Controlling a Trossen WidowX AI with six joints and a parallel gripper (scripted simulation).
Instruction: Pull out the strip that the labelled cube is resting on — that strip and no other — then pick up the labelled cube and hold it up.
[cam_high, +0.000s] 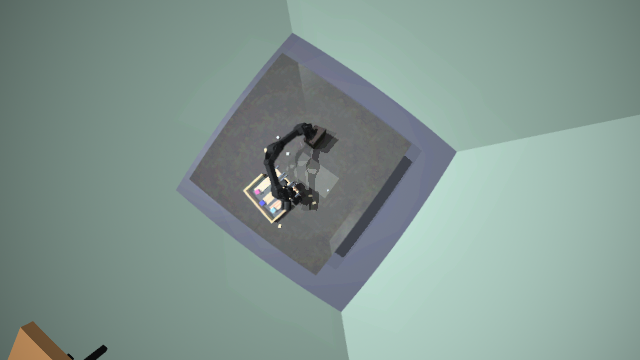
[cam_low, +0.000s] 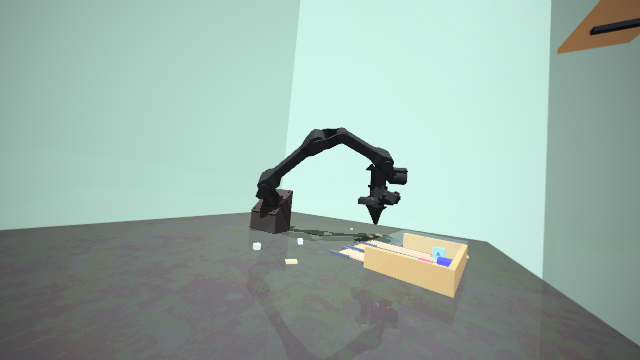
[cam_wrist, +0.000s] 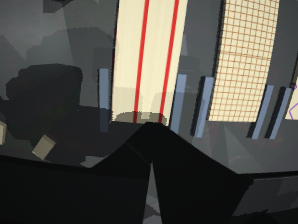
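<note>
My gripper tip is 110 mm to the left of the grid-patterned strip, 80 mm short of it and 70 mm above it.
</note>
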